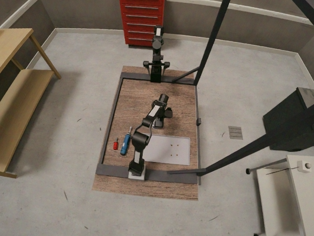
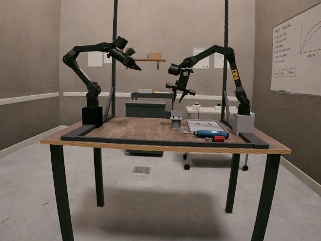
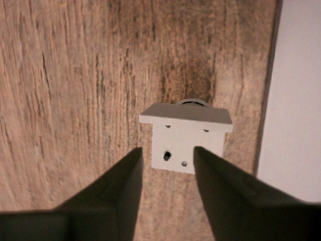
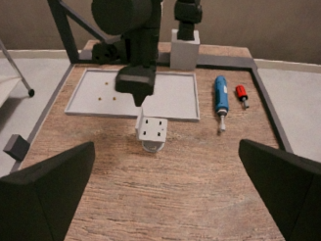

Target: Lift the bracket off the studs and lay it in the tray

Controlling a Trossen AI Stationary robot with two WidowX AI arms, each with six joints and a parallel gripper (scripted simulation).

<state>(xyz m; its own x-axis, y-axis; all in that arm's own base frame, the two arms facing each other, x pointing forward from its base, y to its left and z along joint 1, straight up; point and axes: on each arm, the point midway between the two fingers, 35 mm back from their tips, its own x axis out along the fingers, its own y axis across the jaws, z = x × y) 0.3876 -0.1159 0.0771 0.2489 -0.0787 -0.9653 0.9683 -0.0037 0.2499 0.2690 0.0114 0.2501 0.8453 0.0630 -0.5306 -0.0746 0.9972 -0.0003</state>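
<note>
The light grey L-shaped bracket is 3 cm ahead of my left hand, 1 cm to the right of it and 12 cm below it. The rest, counted from my left hand: grey joint module 3 cm ahead, 1 cm to the right, 16 cm below; then tray 6 cm behind, 18 cm to the left, 19 cm below; then yellow nut 13 cm behind, 22 cm to the left, 19 cm below.
</note>
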